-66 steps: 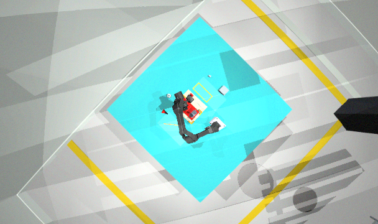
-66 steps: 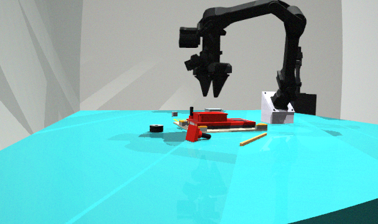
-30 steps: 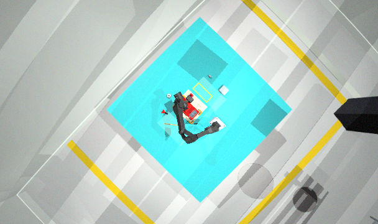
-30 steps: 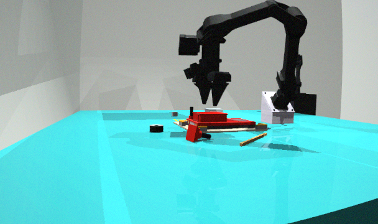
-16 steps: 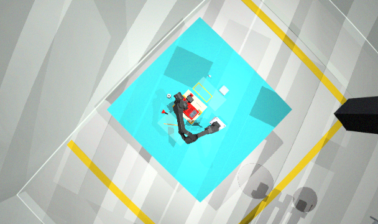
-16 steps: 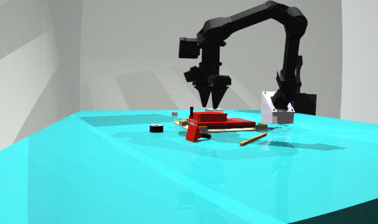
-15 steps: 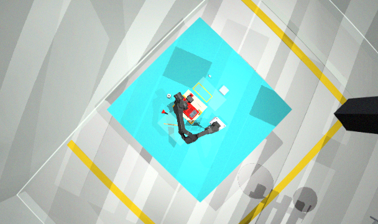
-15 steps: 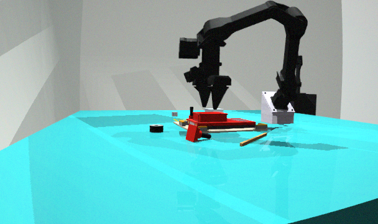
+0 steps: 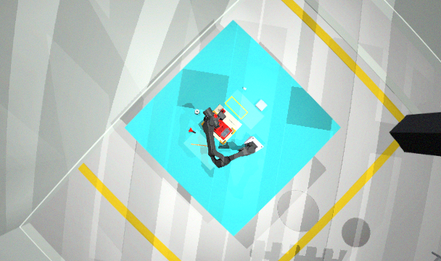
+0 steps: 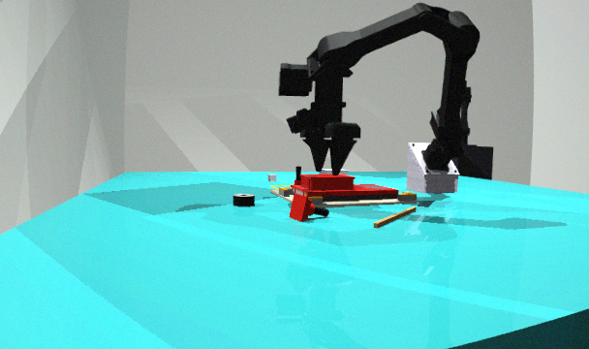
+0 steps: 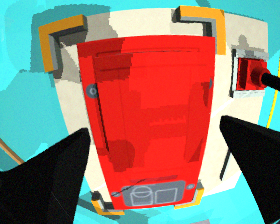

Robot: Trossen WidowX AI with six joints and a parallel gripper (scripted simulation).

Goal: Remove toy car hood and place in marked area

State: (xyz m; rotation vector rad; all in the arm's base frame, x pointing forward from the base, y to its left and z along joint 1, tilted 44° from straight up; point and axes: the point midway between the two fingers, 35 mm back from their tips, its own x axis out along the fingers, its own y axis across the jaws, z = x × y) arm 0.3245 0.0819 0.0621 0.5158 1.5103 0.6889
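Right now my gripper tip is 10 mm above the hood. The rest, counted from my gripper tip: black wheel (170 mm ahead, 50 mm to the left, 50 mm below); thin wooden stick (210 mm to the left, 60 mm behind, 50 mm below).
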